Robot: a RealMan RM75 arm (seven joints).
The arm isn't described. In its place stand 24 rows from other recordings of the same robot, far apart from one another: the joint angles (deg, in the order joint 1, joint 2, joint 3, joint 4, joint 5, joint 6, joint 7), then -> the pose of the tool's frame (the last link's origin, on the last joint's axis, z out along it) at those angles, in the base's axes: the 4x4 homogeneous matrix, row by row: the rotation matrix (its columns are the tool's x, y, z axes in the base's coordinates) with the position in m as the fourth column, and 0 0 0 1 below.
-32.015, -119.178, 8.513, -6.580, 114.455, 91.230, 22.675 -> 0.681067 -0.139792 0.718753 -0.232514; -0.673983 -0.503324 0.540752 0.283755; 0.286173 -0.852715 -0.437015 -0.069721; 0 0 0 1
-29.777, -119.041, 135.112, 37.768, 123.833, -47.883, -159.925 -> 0.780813 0.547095 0.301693 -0.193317; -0.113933 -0.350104 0.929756 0.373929; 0.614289 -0.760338 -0.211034 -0.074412; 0 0 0 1
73.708, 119.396, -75.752, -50.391, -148.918, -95.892, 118.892 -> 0.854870 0.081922 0.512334 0.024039; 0.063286 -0.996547 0.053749 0.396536; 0.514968 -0.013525 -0.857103 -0.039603; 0 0 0 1
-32.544, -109.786, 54.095, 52.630, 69.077, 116.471, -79.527 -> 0.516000 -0.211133 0.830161 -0.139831; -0.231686 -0.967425 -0.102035 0.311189; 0.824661 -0.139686 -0.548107 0.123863; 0 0 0 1
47.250, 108.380, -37.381, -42.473, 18.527, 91.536, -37.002 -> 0.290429 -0.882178 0.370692 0.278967; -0.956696 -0.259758 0.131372 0.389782; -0.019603 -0.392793 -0.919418 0.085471; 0 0 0 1
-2.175, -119.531, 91.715, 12.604, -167.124, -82.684, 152.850 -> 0.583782 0.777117 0.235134 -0.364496; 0.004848 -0.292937 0.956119 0.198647; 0.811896 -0.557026 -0.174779 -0.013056; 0 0 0 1
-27.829, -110.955, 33.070, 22.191, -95.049, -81.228, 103.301 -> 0.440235 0.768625 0.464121 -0.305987; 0.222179 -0.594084 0.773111 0.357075; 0.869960 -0.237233 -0.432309 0.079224; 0 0 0 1
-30.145, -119.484, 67.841, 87.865, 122.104, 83.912, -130.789 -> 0.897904 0.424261 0.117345 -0.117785; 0.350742 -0.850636 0.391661 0.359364; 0.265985 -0.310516 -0.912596 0.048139; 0 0 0 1
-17.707, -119.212, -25.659, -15.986, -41.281, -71.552, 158.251 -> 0.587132 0.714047 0.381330 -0.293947; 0.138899 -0.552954 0.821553 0.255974; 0.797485 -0.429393 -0.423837 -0.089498; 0 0 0 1
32.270, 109.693, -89.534, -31.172, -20.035, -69.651, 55.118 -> 0.420064 -0.558431 -0.715333 0.186050; 0.126800 -0.744401 0.655583 0.405477; -0.898592 -0.366091 -0.241887 0.059685; 0 0 0 1
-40.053, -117.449, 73.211, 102.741, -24.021, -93.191, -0.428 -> 0.628975 0.706586 -0.324233 -0.083811; 0.710088 -0.352361 0.609604 0.375178; 0.316491 -0.613660 -0.723364 0.092183; 0 0 0 1
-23.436, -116.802, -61.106, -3.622, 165.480, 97.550, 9.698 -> 0.748269 0.191407 0.635182 -0.282544; -0.565430 -0.316753 0.761549 0.284450; 0.346962 -0.928995 -0.128789 0.006298; 0 0 0 1
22.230, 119.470, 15.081, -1.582, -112.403, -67.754, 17.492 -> 0.762594 -0.641595 -0.082498 0.366727; -0.123463 -0.269548 0.955040 0.290634; -0.634986 -0.718122 -0.284769 -0.024851; 0 0 0 1
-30.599, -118.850, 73.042, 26.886, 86.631, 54.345, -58.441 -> 0.933959 0.309334 0.178977 -0.273706; 0.181066 -0.841344 0.509270 0.355971; 0.308115 -0.443231 -0.841790 -0.070358; 0 0 0 1
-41.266, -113.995, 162.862, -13.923, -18.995, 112.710, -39.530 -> 0.680254 0.028635 0.732417 -0.234877; -0.073857 -0.991473 0.107360 0.294293; 0.729246 -0.127126 -0.672338 0.000803; 0 0 0 1
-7.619, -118.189, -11.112, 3.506, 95.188, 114.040, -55.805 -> 0.093006 0.893600 0.439123 -0.349755; -0.321913 -0.390360 0.862549 0.176954; 0.942190 -0.221581 0.251356 0.067858; 0 0 0 1
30.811, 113.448, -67.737, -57.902, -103.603, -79.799, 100.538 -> 0.898365 -0.347376 -0.268832 0.189629; -0.268133 -0.918455 0.290767 0.369742; -0.347916 -0.189132 -0.918250 0.023836; 0 0 0 1
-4.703, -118.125, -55.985, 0.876, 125.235, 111.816, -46.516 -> 0.257790 0.936450 0.237918 -0.376372; -0.510898 -0.076886 0.856196 0.154404; 0.820078 -0.342271 0.458610 0.088465; 0 0 0 1
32.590, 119.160, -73.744, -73.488, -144.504, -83.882, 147.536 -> 0.673218 -0.661630 0.330186 0.198844; -0.738585 -0.623182 0.257169 0.363166; 0.035616 -0.417001 -0.908208 0.005118; 0 0 0 1
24.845, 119.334, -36.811, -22.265, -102.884, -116.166, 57.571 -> 0.523884 -0.204320 -0.826922 0.245475; -0.134692 -0.978462 0.156431 0.243857; -0.841073 0.029429 -0.540120 -0.002365; 0 0 0 1
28.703, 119.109, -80.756, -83.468, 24.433, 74.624, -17.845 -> 0.664648 -0.613520 0.426423 0.191295; -0.739794 -0.460462 0.490591 0.376543; -0.104636 -0.641535 -0.759924 0.024195; 0 0 0 1
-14.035, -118.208, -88.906, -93.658, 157.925, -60.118, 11.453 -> 0.700918 0.608133 -0.372677 -0.208423; 0.664111 -0.365886 0.651985 0.348553; 0.260136 -0.704487 -0.660323 0.027216; 0 0 0 1
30.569, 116.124, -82.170, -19.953, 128.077, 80.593, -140.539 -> 0.703999 -0.232548 -0.671049 0.221465; 0.135943 -0.883277 0.448711 0.334957; -0.697069 -0.407116 -0.590213 -0.035362; 0 0 0 1
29.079, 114.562, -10.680, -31.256, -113.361, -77.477, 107.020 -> 0.107501 -0.964887 -0.239661 0.340754; -0.496158 -0.260961 0.828086 0.351040; -0.861551 0.029890 -0.506790 0.083871; 0 0 0 1
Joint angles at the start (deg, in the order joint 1, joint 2, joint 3, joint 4, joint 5, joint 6, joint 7):
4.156, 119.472, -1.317, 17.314, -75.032, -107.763, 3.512
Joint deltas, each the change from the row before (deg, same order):
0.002, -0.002, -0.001, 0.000, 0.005, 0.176, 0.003
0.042, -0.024, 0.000, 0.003, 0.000, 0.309, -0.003
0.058, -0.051, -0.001, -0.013, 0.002, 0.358, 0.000
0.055, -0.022, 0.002, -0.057, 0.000, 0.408, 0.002
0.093, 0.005, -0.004, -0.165, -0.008, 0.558, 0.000
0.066, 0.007, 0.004, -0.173, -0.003, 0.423, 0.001
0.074, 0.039, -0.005, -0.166, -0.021, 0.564, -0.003
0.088, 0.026, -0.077, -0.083, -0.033, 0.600, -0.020
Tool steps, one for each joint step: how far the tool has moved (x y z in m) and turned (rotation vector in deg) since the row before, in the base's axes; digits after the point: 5 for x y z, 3 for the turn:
0.00031, 0.00016, -0.00027, -0.125, 0.034, -0.117
0.00050, 0.00052, -0.00036, -0.221, 0.033, -0.165
0.00068, 0.00067, -0.00023, -0.253, 0.002, -0.182
0.00074, 0.00069, -0.00038, -0.286, -0.002, -0.217
0.00095, 0.00105, -0.00056, -0.397, -0.058, -0.269
0.00082, 0.00077, -0.00030, -0.288, -0.087, -0.214
0.00086, 0.00092, -0.00080, -0.411, -0.029, -0.286
0.00069, 0.00098, -0.00116, -0.512, 0.025, -0.260

